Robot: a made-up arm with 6 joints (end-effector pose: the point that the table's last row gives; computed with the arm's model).
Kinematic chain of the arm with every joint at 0, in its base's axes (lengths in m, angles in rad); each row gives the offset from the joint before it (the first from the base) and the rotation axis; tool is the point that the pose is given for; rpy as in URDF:
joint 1: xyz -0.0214 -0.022 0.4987 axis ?
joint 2: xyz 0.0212 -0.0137 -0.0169 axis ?
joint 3: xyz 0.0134 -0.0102 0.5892 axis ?
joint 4: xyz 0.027 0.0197 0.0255 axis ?
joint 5: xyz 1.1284 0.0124 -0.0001 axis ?
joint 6: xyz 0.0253 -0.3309 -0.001 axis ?
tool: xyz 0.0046 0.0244 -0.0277 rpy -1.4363 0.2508 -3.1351
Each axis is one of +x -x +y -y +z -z.
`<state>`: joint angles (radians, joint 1 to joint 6).
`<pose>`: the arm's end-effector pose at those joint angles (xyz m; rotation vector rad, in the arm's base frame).
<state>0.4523 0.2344 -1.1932 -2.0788 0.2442 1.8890</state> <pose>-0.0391 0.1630 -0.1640 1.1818 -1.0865 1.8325</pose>
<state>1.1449 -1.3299 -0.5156 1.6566 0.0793 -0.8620</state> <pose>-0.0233 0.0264 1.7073 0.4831 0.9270 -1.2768</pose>
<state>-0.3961 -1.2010 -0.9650 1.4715 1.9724 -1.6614</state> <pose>0.4254 -0.2262 1.2792 -0.8272 1.0817 -1.1312</pose>
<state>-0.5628 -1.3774 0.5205 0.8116 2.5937 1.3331</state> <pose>-1.1535 0.4469 1.5969 1.3161 -1.7402 1.4278</pose>
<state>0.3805 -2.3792 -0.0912 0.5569 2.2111 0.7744</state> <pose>-1.1718 -0.7532 0.7911 2.1944 -1.2184 1.6199</pose>
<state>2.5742 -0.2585 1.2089 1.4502 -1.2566 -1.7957</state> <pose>0.2716 -0.1383 2.2735 -1.2744 2.6216 0.2448</pose>
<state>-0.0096 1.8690 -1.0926 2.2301 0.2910 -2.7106</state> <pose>-0.5473 0.2132 -0.1704 1.2103 -0.2759 0.0254</pose>
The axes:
joint 1: +z
joint 2: +y
joint 3: -y
joint 4: -x
joint 5: -y
joint 6: -x

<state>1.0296 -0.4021 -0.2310 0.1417 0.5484 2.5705</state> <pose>0.7667 0.6071 1.3266 1.3298 -1.0552 -1.8503</pose>
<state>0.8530 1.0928 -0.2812 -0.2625 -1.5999 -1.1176</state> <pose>0.6436 0.3297 -0.4150 0.6668 -0.0221 0.8660</pose>
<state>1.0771 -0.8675 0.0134 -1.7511 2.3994 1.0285</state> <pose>0.2335 0.4703 1.5706 -1.1471 -1.9616 0.2785</pose>
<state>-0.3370 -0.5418 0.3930 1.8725 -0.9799 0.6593</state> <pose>0.1183 -0.0224 2.1137 -0.4020 0.6243 1.5812</pose>
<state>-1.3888 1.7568 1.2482 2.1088 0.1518 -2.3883</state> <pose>0.4872 -1.7212 0.0277 -0.9220 -1.6194 1.0109</pose>
